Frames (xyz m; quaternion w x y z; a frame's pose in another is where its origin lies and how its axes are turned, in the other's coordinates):
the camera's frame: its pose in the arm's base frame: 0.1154 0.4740 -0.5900 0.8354 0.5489 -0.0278 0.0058
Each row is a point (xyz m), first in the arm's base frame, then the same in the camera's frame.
Working: the arm's base frame: its pose in the camera's frame: -0.0742 0.3572 0.6730 0.8354 -0.5489 0.0278 -0.0058

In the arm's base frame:
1: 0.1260 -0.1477 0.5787
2: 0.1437 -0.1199 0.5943
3: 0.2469 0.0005 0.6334
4: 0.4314 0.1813 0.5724
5: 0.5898 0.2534 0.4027
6: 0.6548 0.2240 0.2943
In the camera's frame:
1: 0.0853 0.8240 1.0326
2: 0.1032 0.8486 1.0126
3: 0.2058 0.9282 0.9134
4: 0.3830 0.9367 0.7160
5: 0.5307 0.8034 0.5763
6: 0.5904 0.6897 0.5578

